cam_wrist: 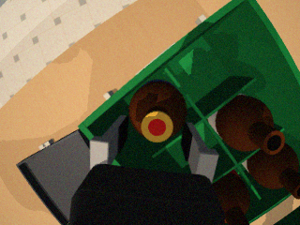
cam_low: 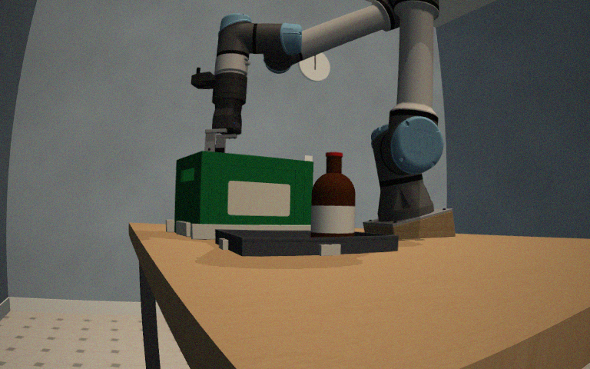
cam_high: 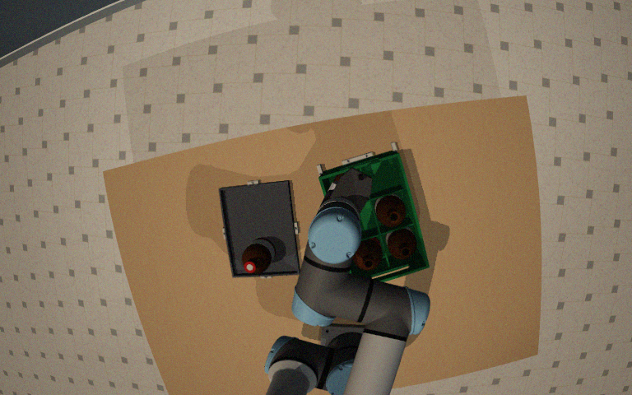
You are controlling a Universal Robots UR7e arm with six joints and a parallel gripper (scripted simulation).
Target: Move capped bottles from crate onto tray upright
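The green crate is 9 cm below my hand, 8 cm behind it and 6 cm to the right of it. Also, from my hand: dark grey tray 24 cm to the left, 17 cm below, 10 cm behind; then open bottle 17 cm behind, 9 cm below, 3 cm to the right; then red-capped bottle 24 cm to the left, 16 cm behind, 9 cm below.
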